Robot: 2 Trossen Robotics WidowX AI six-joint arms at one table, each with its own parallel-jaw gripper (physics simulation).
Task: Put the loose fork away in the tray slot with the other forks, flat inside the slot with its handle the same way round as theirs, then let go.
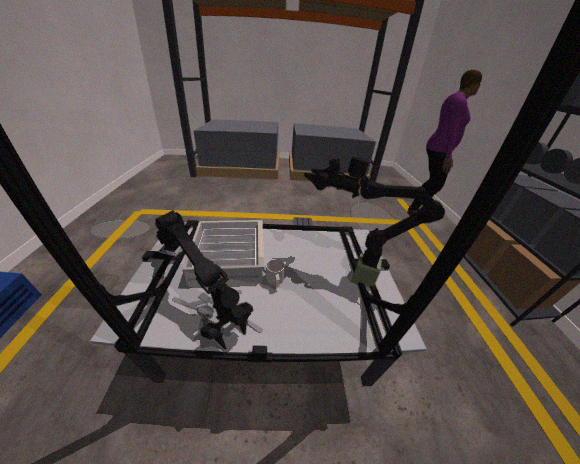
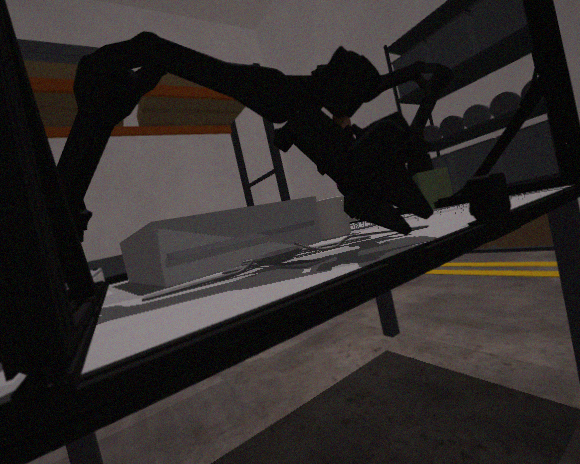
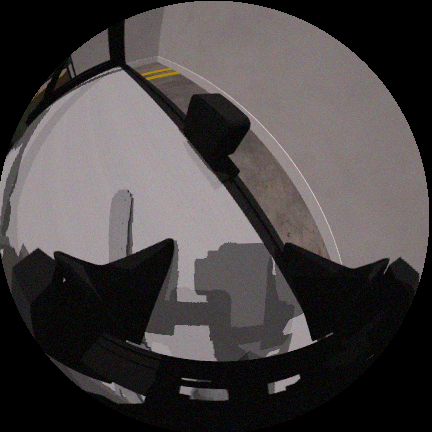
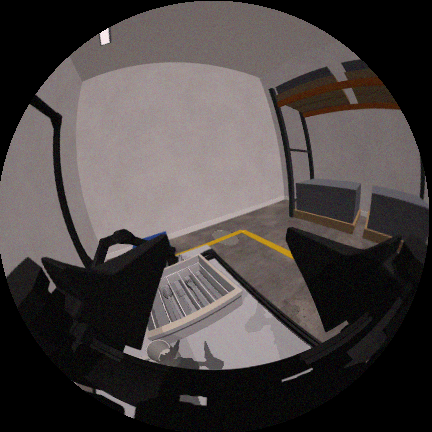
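Note:
Light grey utensils (image 1: 184, 303) lie on the table under and beside my left arm. One long pale handle (image 1: 255, 327) (image 3: 120, 220) lies beside my left gripper; its head is hidden, so I cannot tell whether it is the fork. The slotted tray (image 1: 260, 242) (image 2: 220, 239) (image 4: 200, 317) stands behind them. Utensils (image 4: 190, 286) lie in some slots, too small to identify surely. My left gripper (image 1: 234, 340) (image 2: 420, 225) (image 3: 230, 247) is open and empty, low over the table near its front edge. My right gripper (image 1: 310, 180) (image 4: 228, 237) is open and empty, high beyond the table's back edge.
A pale mug (image 1: 274, 272) (image 4: 158, 350) stands to the right of the tray. A black box (image 1: 259, 352) (image 3: 216, 122) sits on the front frame bar. A green block (image 1: 367, 273) (image 2: 434, 184) is at the right arm's base. A person (image 1: 451, 120) stands behind at the right.

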